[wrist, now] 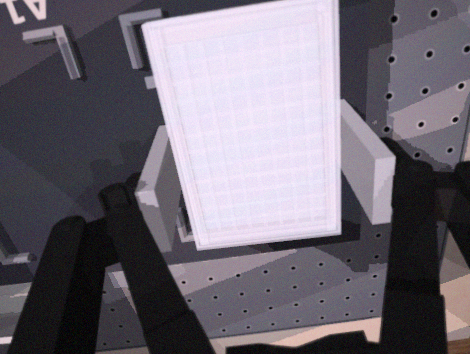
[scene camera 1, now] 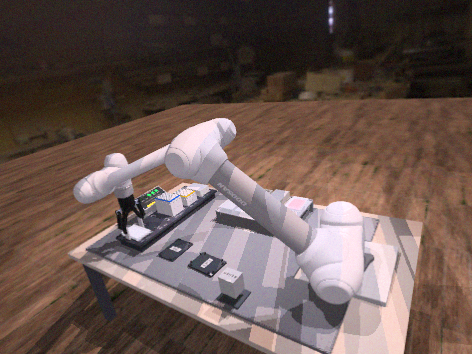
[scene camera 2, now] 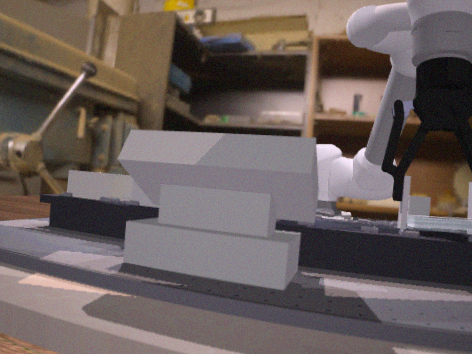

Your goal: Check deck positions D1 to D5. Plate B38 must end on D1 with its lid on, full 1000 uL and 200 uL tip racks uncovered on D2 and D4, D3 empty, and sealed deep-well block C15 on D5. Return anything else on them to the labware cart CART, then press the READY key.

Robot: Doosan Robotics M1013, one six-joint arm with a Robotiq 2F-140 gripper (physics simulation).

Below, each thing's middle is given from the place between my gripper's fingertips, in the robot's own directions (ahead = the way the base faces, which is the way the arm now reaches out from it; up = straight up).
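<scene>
The white block on a base (scene camera 1: 231,282) is 67 cm behind my hand, and it's 2 cm to the right of my hand as well.
</scene>
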